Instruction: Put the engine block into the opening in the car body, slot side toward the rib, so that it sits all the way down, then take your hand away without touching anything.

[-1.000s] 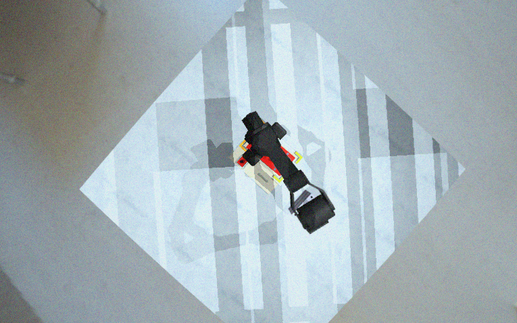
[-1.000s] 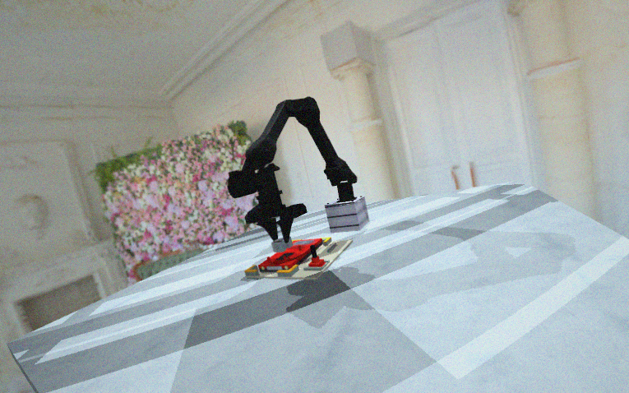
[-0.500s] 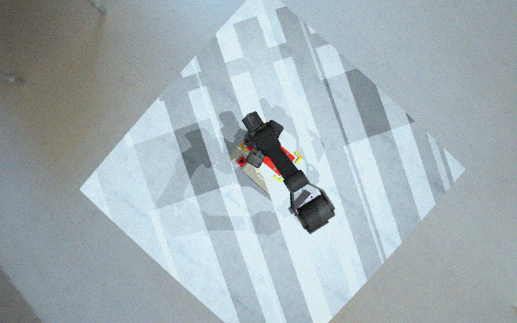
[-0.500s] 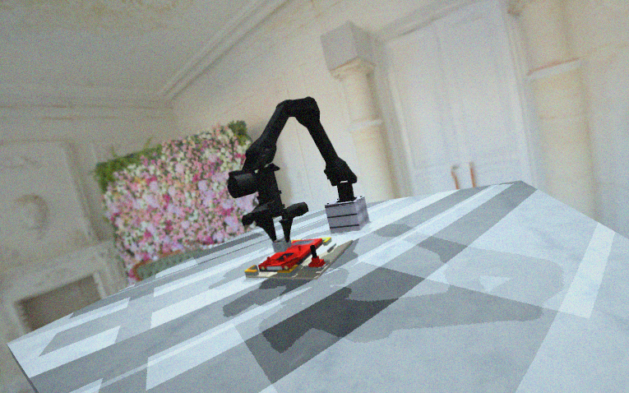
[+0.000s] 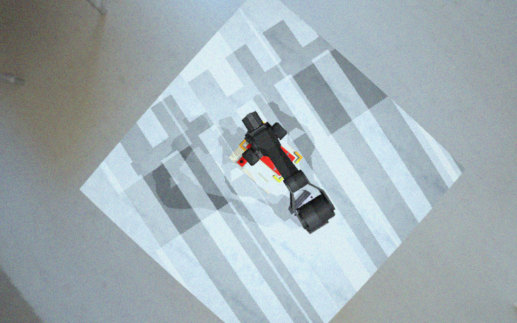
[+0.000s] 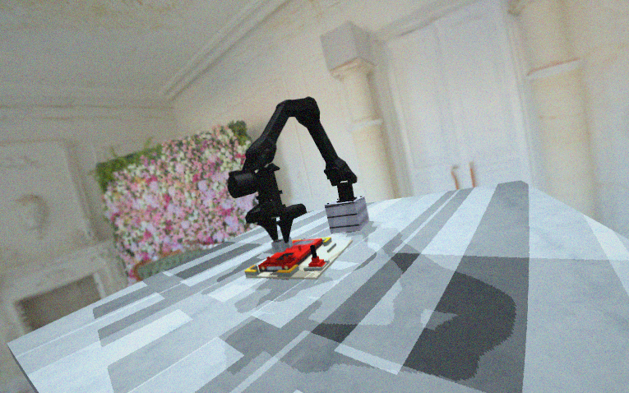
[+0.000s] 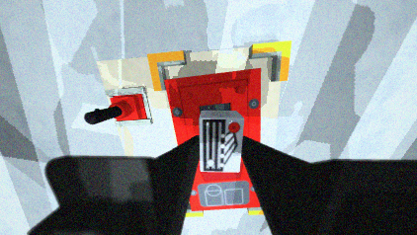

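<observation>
My gripper tip is now 10 mm above the engine block.
</observation>
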